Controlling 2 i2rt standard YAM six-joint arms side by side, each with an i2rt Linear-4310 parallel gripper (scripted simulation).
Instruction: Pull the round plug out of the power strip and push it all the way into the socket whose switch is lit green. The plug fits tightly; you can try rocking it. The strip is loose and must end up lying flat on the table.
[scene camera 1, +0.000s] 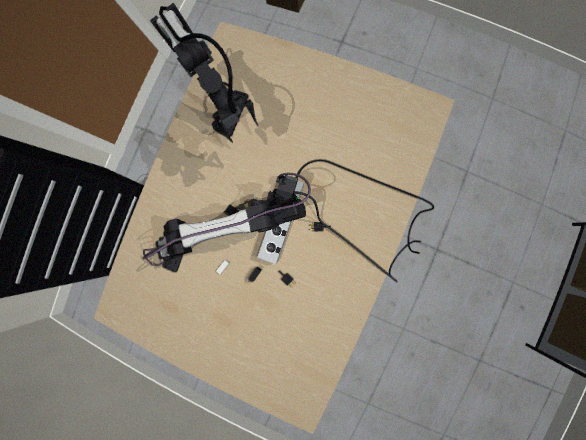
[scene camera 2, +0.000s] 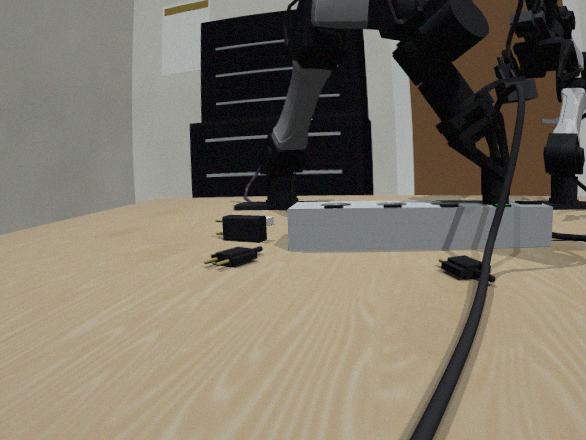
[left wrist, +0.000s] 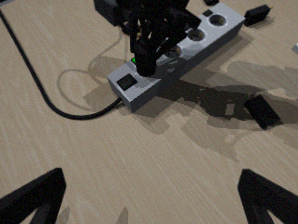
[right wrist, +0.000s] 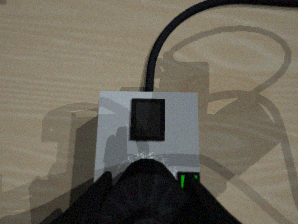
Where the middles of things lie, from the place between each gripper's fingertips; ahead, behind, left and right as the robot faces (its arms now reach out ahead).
I see the black round plug (scene camera 2: 491, 184) 1 cm to the right of my right hand (scene camera 2: 503, 175) and 1 cm below it. The rest, counted from my right hand: black adapter (scene camera 2: 249, 228) (36 cm to the right, 8 cm below, 2 cm behind).
I see the black round plug 19 cm ahead of my left hand, 12 cm to the right of it and 16 cm below it. Also, from my left hand: black adapter: 17 cm ahead, 48 cm to the right, 23 cm below.
